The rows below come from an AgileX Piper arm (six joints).
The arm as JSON. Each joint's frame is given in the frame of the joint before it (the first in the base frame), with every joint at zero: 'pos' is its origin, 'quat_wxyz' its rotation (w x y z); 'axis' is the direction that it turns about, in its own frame. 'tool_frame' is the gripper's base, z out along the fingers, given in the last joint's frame.
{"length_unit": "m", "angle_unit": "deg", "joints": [
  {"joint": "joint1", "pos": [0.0, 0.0, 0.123], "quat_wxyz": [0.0, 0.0, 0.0, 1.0], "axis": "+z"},
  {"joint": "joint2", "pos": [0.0, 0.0, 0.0], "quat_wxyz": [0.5, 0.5, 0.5, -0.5], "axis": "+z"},
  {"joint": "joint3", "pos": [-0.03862, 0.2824, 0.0], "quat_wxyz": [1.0, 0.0, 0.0, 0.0], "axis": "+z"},
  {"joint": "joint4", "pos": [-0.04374, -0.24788, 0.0], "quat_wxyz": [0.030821, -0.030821, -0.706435, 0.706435], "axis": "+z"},
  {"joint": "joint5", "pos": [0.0, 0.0, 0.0], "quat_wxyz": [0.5, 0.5, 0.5, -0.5], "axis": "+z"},
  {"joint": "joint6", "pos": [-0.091, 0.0, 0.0], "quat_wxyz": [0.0, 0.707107, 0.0, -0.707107], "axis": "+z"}
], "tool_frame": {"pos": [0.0, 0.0, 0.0], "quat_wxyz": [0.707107, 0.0, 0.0, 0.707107]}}
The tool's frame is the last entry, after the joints.
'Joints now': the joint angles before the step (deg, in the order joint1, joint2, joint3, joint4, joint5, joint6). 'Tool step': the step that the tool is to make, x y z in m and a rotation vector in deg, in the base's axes. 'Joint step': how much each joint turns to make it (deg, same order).
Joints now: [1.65 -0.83 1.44 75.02 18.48 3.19]
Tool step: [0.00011 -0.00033 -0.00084 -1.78 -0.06 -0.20]
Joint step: [-0.01 0.00 0.00 -1.80 -0.05 0.01]
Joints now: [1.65 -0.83 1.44 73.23 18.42 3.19]
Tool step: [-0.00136 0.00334 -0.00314 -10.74 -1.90 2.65]
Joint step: [0.01 0.00 0.00 -3.33 2.78 -7.68]
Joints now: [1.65 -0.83 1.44 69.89 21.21 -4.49]
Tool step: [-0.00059 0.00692 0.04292 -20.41 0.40 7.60]
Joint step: [-0.01 8.19 -12.09 -18.34 10.88 -1.28]
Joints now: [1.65 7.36 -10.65 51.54 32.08 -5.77]
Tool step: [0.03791 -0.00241 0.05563 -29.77 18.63 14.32]
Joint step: [0.00 25.50 -22.67 -24.46 23.94 -4.38]
